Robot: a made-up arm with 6 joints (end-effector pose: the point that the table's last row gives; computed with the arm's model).
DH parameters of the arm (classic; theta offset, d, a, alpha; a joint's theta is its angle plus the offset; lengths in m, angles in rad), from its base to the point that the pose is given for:
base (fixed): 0 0.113 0 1.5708
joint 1: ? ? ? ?
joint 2: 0 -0.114 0.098 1.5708
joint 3: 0 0.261 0.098 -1.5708
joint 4: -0.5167 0 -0.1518 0
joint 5: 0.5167 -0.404 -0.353 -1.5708
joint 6: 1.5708 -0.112 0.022 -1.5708
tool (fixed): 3.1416 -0.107 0 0
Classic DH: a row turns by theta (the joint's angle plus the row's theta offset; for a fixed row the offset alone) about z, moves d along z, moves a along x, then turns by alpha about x.
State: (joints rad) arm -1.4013 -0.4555 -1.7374 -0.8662 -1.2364 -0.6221
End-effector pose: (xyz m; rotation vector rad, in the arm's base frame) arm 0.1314 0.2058 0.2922 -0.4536 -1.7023 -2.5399
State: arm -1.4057 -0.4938 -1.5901 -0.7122 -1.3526 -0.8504
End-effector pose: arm 0.0869 0.2024 0.3120 0.5125 1.6411 2.4964
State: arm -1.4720 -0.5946 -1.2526 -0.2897 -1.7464 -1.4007
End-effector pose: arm 0.0100 0.1871 0.3554 0.7825 1.2582 2.3304
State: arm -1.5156 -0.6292 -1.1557 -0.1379 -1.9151 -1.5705
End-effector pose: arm -0.0023 0.1765 0.3762 0.9329 1.1398 2.3043
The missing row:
joint 1: -1.5708 0.061 0.014 -1.5708
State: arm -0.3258 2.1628 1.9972 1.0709 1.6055 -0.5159
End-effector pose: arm 0.2074 0.4139 -0.0832 -1.0089 1.8794 -0.1187
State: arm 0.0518 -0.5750 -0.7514 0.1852 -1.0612 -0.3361
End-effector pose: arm -0.2200 0.0649 0.4576 -1.3168 0.4843 0.3098
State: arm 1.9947 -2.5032 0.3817 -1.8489 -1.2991 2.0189
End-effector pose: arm -0.5045 -0.5383 -0.4836 -0.3753 0.3915 0.5143
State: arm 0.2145 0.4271 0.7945 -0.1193 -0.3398 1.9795
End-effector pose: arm -0.7232 -0.0833 -0.2237 0.2961 1.0302 -0.1867
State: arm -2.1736 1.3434 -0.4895 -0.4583 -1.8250 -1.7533
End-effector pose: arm 0.3875 0.0806 0.3904 0.8095 0.2595 0.6635
